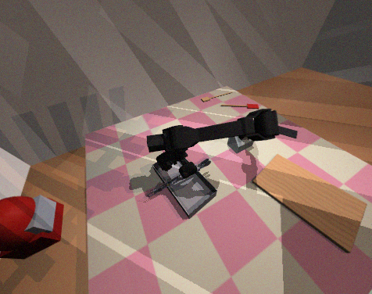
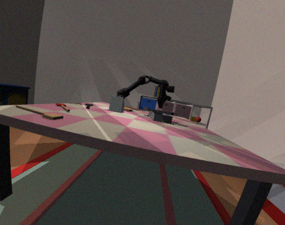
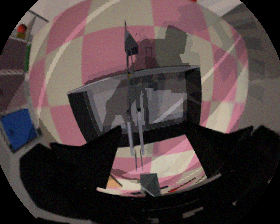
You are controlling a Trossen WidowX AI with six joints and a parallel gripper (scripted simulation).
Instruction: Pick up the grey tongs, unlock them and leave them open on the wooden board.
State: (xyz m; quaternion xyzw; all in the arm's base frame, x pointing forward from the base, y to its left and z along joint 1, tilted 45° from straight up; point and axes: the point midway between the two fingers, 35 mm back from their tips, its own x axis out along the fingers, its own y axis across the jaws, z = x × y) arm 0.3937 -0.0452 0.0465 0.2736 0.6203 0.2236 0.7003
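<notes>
My gripper tip is 70 mm above the roasting tin, 20 mm to the right of it and 10 mm short of it. Also, from my gripper tip: black piece (690 mm behind, 100 mm below, 30 mm to the left); red spatula (740 mm behind, 260 mm to the right, 100 mm below); wooden board (410 mm behind, 370 mm to the left, 100 mm below).
</notes>
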